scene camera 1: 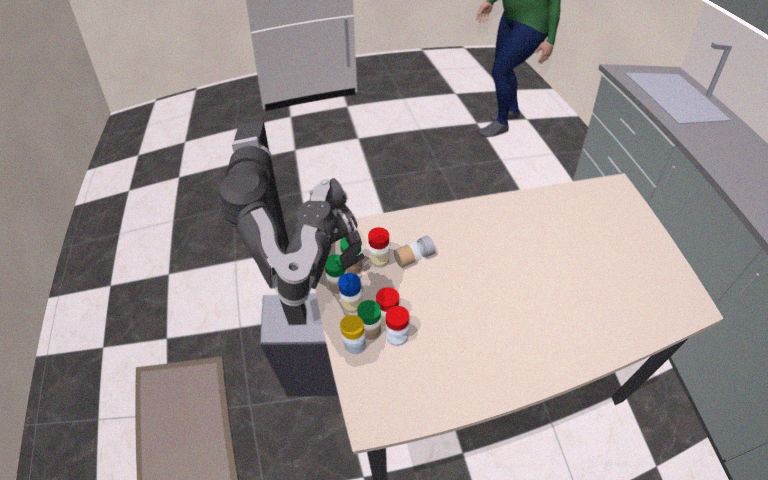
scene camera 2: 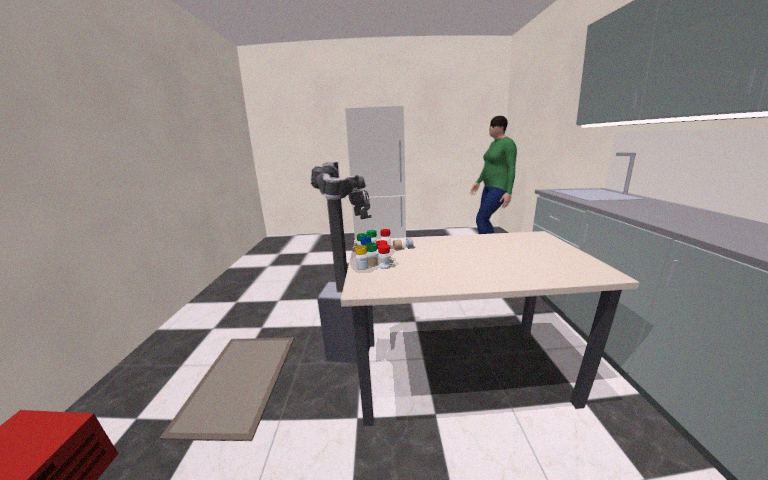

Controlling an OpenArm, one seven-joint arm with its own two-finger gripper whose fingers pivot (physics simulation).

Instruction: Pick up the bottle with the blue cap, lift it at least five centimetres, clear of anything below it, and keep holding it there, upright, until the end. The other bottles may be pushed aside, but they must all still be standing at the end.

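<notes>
The bottle with the blue cap [scene camera 1: 349, 285] [scene camera 2: 365, 241] stands upright on the table near its left edge, among other bottles. My gripper [scene camera 1: 353, 261] [scene camera 2: 363, 216] is open and empty, pointing down above the back of the group; the scene camera 2 view shows it well above the caps. In the scene camera 1 view it partly hides a green-capped bottle [scene camera 1: 348, 244] [scene camera 2: 371, 233]. Another green-capped bottle [scene camera 1: 335, 264] stands just behind the blue-capped one. A green-capped bottle [scene camera 1: 369, 312], a yellow-capped bottle [scene camera 1: 352, 331] and two red-capped bottles [scene camera 1: 387, 297] [scene camera 1: 397, 322] stand in front.
A red-capped bottle [scene camera 1: 378, 246] [scene camera 2: 385, 232] stands upright at the back of the group. A grey-capped bottle [scene camera 1: 415, 251] [scene camera 2: 403, 243] lies on its side to its right. The table [scene camera 1: 526, 294] [scene camera 2: 481, 263] extends to the right. A person [scene camera 1: 512, 50] [scene camera 2: 497, 164] stands beyond it.
</notes>
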